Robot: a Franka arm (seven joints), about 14 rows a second.
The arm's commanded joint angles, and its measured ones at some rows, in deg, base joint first. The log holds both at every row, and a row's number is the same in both.
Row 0, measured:
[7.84 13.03 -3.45 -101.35 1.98 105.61 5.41]
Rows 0 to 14, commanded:
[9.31 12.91 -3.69 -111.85 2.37 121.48 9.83]
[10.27 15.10 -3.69 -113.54 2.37 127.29 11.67]
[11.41 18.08 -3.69 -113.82 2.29 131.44 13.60]
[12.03 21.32 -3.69 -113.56 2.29 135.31 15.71]
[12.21 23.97 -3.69 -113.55 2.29 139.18 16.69]
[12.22 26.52 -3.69 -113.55 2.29 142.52 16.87]
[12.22 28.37 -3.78 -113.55 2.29 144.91 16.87]
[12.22 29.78 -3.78 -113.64 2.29 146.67 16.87]
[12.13 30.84 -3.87 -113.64 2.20 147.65 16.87]
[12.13 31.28 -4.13 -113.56 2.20 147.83 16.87]
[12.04 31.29 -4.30 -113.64 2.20 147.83 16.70]
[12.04 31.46 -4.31 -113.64 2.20 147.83 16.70]
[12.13 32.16 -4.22 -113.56 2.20 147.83 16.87]
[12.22 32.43 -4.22 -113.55 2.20 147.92 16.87]
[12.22 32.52 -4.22 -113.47 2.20 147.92 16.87]
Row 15, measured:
[11.92 31.81 -4.08 -114.45 1.99 148.19 15.66]
